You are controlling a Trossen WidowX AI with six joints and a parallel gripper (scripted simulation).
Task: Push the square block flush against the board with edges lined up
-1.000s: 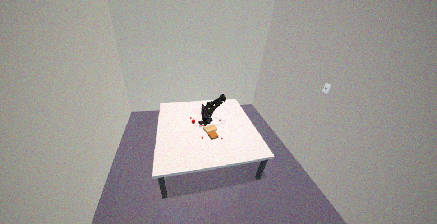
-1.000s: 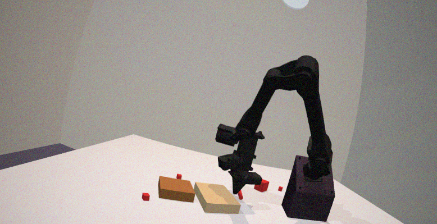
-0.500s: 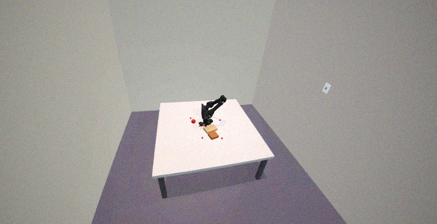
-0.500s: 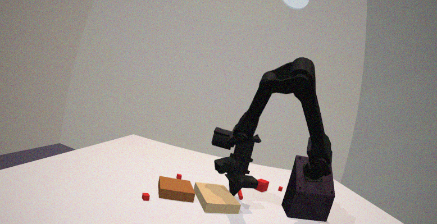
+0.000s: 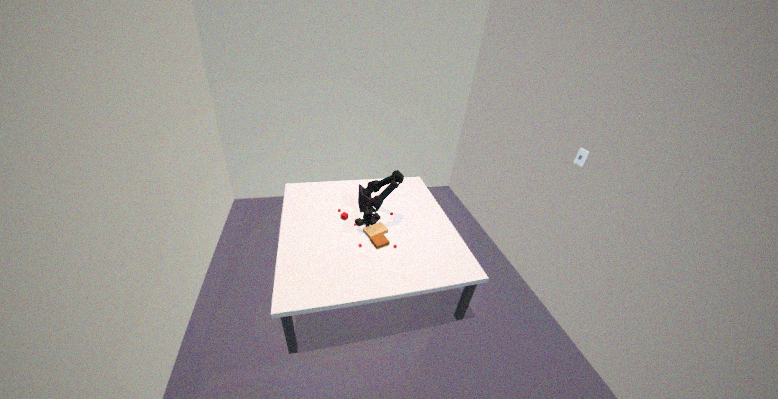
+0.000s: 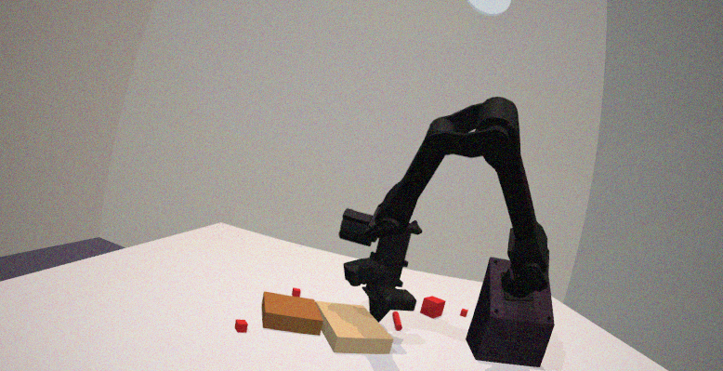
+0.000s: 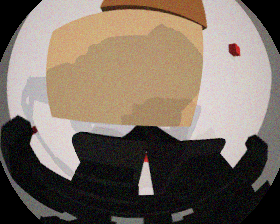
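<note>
Right now the red rod is 5 cm to the right of my gripper tip and 5 cm behind it. Round my gripper tip: tan board: 5 cm to the left, 5 cm ahead, 1 cm above; orange square block: 16 cm ahead, 5 cm to the left, 1 cm above.
</note>
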